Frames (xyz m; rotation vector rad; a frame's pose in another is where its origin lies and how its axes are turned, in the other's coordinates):
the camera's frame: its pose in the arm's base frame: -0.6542 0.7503 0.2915 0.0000 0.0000 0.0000
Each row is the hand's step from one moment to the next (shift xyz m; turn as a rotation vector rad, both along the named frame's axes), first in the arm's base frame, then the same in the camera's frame.
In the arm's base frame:
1: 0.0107 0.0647 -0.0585 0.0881 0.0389 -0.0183
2: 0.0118 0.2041 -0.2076 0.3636 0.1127 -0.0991
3: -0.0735 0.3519 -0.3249 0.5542 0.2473 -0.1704
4: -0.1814 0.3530 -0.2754 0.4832 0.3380 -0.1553
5: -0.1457 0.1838 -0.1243 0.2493 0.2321 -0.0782
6: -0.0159 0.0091 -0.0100 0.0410 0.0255 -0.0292
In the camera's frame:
1: 0.0107 0.0647 -0.0585 0.0881 0.0389 -0.0183
2: 0.0118 0.2041 -0.2076 0.3636 0.1127 -0.0991
3: -0.0735 0.3519 -0.3249 0.5542 0.2473 -0.1704
4: -0.1814 0.3530 -0.2754 0.4832 0.3380 -0.1553
5: -0.1457 0.1838 -0.1243 0.2493 0.2321 -0.0782
6: -0.0159 0.0091 -0.0100 0.0410 0.0255 -0.0292

